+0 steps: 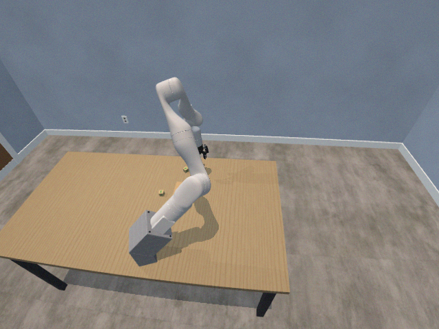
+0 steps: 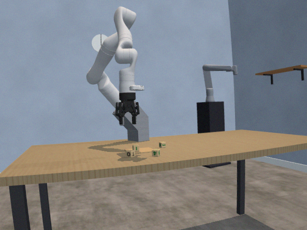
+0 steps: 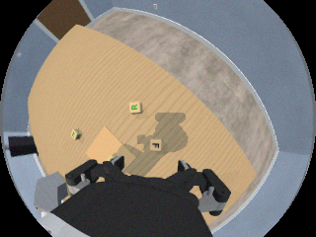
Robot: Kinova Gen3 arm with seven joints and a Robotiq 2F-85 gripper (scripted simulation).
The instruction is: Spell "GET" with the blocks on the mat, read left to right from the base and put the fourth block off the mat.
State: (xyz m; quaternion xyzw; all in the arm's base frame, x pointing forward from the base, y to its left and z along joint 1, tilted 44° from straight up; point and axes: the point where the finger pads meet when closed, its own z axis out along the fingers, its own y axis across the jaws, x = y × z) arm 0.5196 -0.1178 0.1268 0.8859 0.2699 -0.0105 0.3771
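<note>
My hand is 10 mm short of the T block and 140 mm above it. Round my hand: G block (110 mm behind, 80 mm to the left, 130 mm below); then mat (120 mm behind, 110 mm to the left, 150 mm below).
</note>
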